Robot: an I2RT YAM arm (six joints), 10 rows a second.
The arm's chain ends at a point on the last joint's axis. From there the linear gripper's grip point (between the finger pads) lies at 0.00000 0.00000 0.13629 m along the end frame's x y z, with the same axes.
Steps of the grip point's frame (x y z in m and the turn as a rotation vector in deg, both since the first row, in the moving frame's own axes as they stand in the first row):
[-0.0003 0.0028 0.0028 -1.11 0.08 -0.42]
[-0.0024 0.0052 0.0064 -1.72 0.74 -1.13]
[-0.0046 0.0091 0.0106 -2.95 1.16 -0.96]
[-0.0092 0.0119 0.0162 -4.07 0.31 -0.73]
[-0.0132 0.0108 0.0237 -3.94 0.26 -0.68]
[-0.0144 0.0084 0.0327 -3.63 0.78 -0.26]
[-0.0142 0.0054 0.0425 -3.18 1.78 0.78]
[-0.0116 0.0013 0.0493 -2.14 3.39 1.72]
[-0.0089 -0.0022 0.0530 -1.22 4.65 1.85]
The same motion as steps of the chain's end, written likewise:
[-0.0005 0.0002 0.0028 -1.11 0.08 -0.42]
[-0.0042 0.0011 0.0065 -1.72 0.74 -1.13]
[-0.0074 0.0021 0.0108 -2.95 1.16 -0.96]
[-0.0100 0.0022 0.0165 -4.07 0.31 -0.73]
[-0.0139 0.0014 0.0240 -3.94 0.26 -0.68]
[-0.0163 -0.0002 0.0330 -3.63 0.78 -0.26]
[-0.0184 -0.0022 0.0428 -3.18 1.78 0.78]
[-0.0196 -0.0039 0.0496 -2.14 3.39 1.72]
[-0.0199 -0.0053 0.0535 -1.22 4.65 1.85]

